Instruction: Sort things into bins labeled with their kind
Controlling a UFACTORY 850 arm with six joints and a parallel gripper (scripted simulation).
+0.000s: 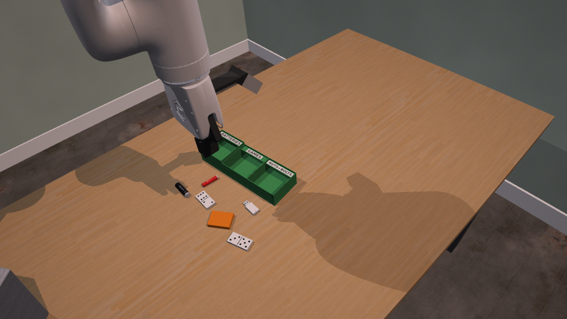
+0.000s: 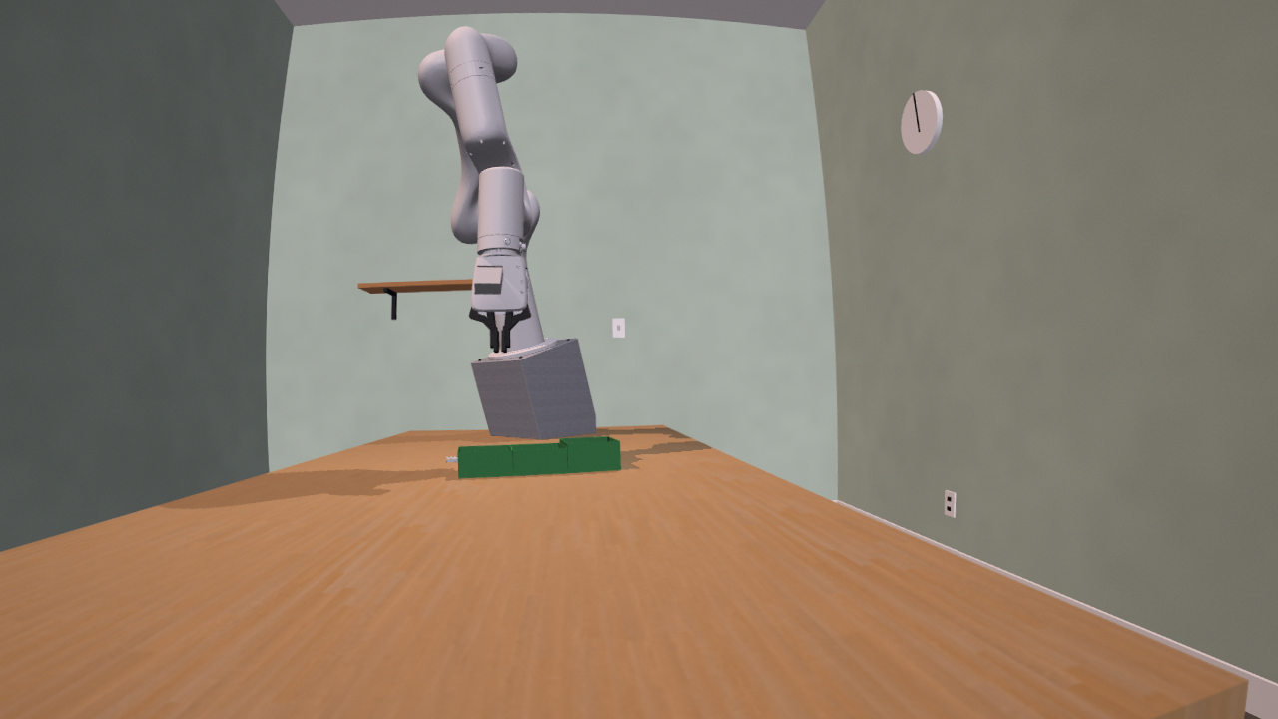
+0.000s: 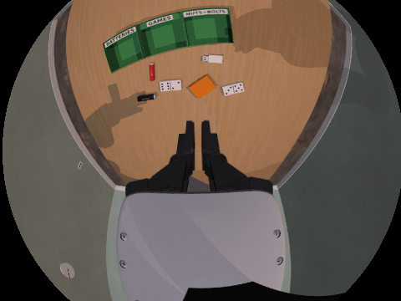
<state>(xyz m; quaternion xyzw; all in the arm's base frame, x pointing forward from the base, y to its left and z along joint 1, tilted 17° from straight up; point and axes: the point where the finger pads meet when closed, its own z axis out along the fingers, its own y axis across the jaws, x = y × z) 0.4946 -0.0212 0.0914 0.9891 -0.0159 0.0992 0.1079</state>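
Now: hand 19 cm above the green bin row, 11 cm short of it and 6 cm to the right of it. From my hand the other things lie so: orange flat block 21 cm below, 3 cm behind, 1 cm to the right; then red battery 21 cm below, 10 cm to the left, 3 cm ahead; then white USB stick 21 cm below, 4 cm ahead, 3 cm to the right.
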